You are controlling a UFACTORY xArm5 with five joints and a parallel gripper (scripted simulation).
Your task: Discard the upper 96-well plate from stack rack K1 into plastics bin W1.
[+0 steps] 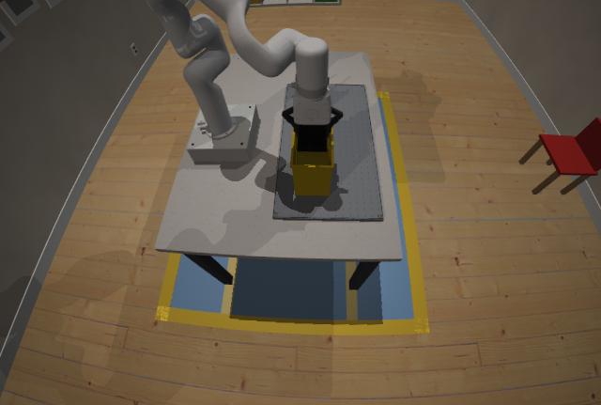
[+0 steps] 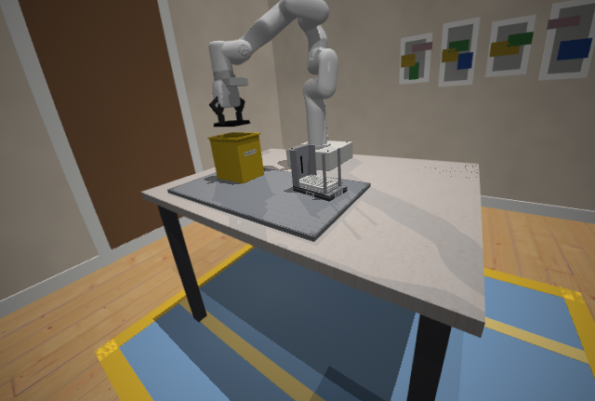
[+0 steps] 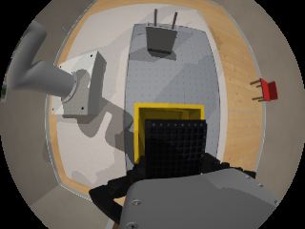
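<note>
My hand is 150 mm above the yellow plastics bin W1. Also, from my hand: white well plate: 50 mm ahead, 390 mm to the left, 210 mm below; then dark 96-well plate: 10 mm below.
</note>
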